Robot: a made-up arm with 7 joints. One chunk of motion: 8 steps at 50 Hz.
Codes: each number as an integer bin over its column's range. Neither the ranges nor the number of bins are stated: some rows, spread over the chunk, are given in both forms.
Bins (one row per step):
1: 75 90 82 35 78 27 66
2: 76 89 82 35 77 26 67
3: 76 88 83 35 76 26 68
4: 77 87 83 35 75 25 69
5: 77 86 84 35 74 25 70
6: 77 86 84 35 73 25 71
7: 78 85 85 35 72 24 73
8: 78 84 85 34 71 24 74
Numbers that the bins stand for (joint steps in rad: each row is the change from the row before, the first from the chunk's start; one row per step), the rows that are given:
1: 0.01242 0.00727 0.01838 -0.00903 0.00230 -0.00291 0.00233
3: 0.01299 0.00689 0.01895 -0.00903 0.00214 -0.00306 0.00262
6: 0.01356 0.00651 0.01952 -0.00903 0.00190 -0.00321 0.00304
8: 0.01412 0.00612 0.02008 -0.00952 0.00174 -0.00336 0.00346
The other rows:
2: 0.01299 0.00708 0.01838 -0.00903 0.00222 -0.00306 0.00247
4: 0.01356 0.00670 0.01895 -0.00903 0.00206 -0.00321 0.00276
5: 0.01356 0.00651 0.01952 -0.00903 0.00198 -0.00321 0.00290
7: 0.01412 0.00631 0.02008 -0.00903 0.00182 -0.00336 0.00332

